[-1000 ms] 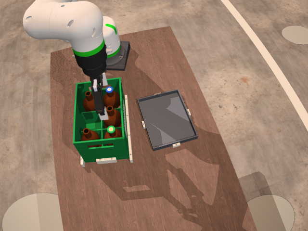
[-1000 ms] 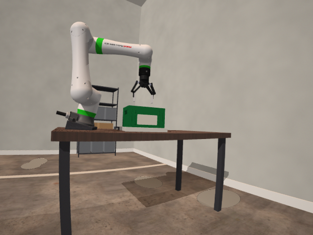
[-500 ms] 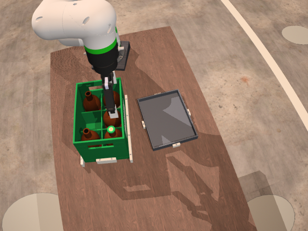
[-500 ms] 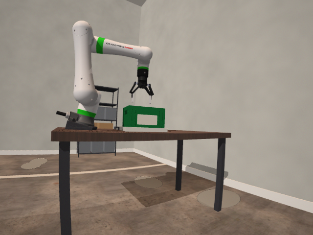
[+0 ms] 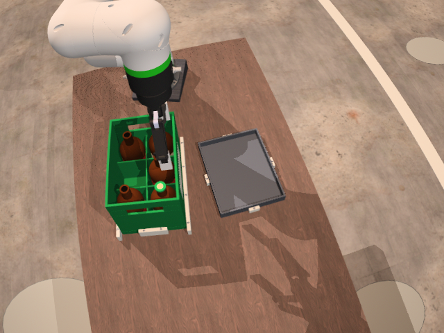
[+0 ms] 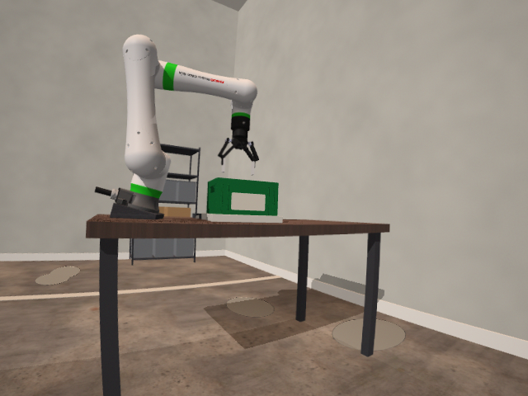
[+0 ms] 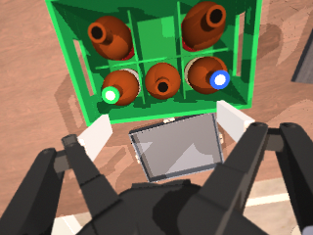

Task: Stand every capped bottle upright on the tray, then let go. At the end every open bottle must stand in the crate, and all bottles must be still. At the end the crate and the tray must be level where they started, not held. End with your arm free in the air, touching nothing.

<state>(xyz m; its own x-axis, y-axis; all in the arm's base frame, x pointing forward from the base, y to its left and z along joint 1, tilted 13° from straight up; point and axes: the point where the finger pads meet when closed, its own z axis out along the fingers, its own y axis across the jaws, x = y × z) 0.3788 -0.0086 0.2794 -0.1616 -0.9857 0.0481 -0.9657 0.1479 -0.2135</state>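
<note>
Right now my hand is 2 cm past the green crate, 7 cm to the left of it and 15 cm above it. Also, from my hand: grey tray (19 cm to the left, 22 cm below); then capped brown bottle (8 cm ahead, 4 cm to the right, 15 cm below).
</note>
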